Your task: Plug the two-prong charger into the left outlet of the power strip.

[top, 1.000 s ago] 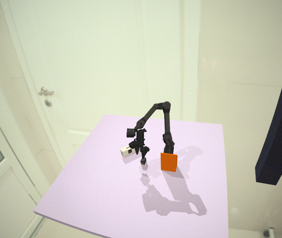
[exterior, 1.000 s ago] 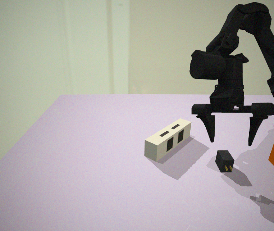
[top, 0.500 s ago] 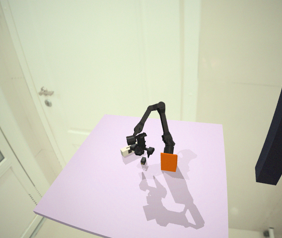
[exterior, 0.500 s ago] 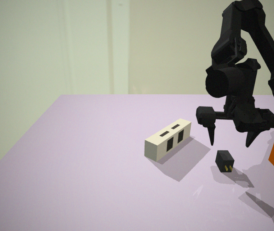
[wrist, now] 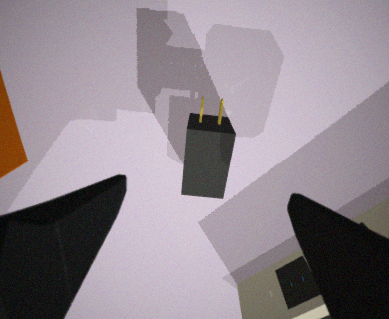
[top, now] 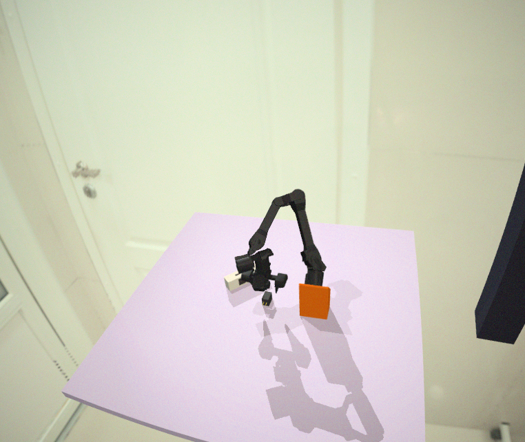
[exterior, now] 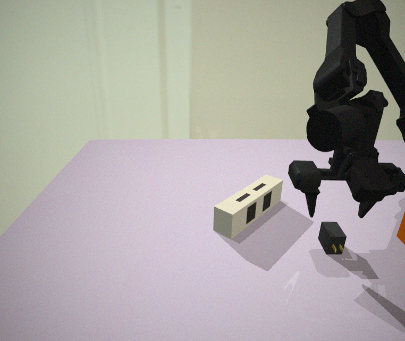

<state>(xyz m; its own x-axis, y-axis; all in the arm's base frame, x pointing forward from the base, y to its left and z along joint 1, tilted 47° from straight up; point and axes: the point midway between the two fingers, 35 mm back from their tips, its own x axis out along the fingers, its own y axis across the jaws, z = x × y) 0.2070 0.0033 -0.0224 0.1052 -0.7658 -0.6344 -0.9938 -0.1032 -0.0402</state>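
Now: the two-prong charger 50 mm below my gripper tip and 20 mm to the left of it.
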